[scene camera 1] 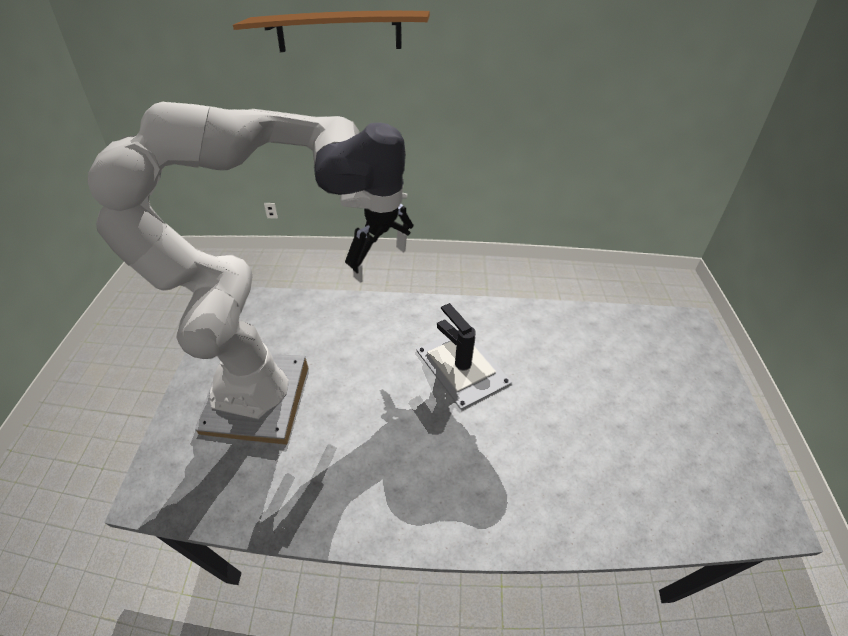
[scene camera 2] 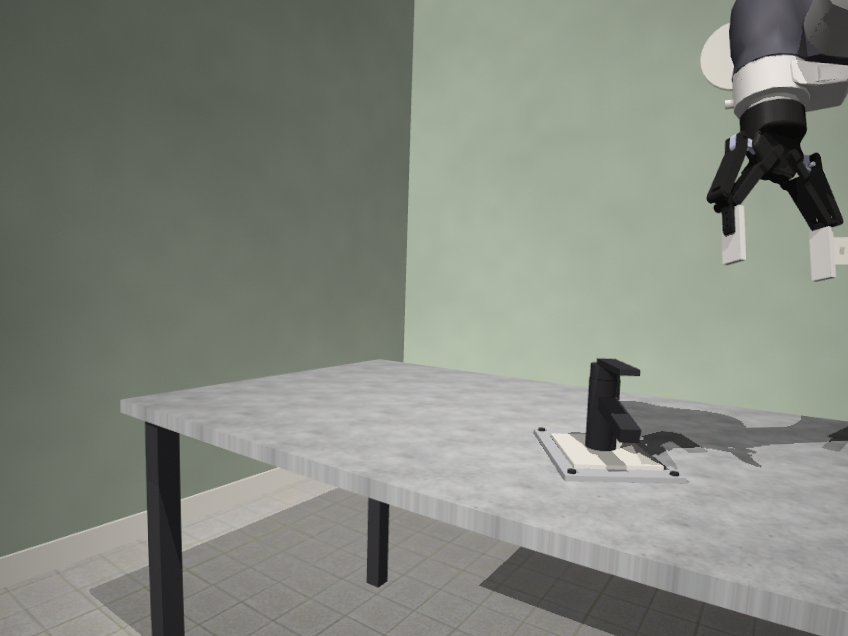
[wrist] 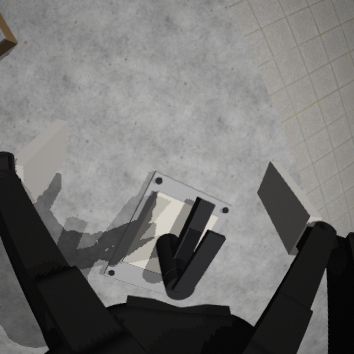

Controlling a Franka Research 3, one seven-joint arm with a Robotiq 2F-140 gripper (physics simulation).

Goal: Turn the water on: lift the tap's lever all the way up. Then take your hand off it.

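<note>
The black tap (scene camera 1: 464,352) (scene camera 2: 600,414) (wrist: 167,252) stands upright on a cream pad and grey plate. Its flat lever (scene camera 1: 456,318) (scene camera 2: 621,368) (wrist: 202,262) sticks out roughly level from the top of the body, above the spout (scene camera 1: 448,332) (scene camera 2: 621,423) (wrist: 200,212) and pointing to about the same side. My gripper (scene camera 1: 378,258) (scene camera 2: 778,263) (wrist: 168,158) is open and empty, with its fingers pointing down. It hangs well above the tap's height and apart from it. In the wrist view the tap shows between the two fingers, low in the picture.
The grey plate (scene camera 1: 484,395) (scene camera 2: 623,478) (wrist: 192,192) with dark bolts lies on the table (scene camera 1: 616,444) (scene camera 2: 342,438) (wrist: 150,75). The arm's base board (scene camera 1: 296,403) (wrist: 9,46) is at the left in scene camera 1. A wooden shelf (scene camera 1: 335,19) hangs on the back wall.
</note>
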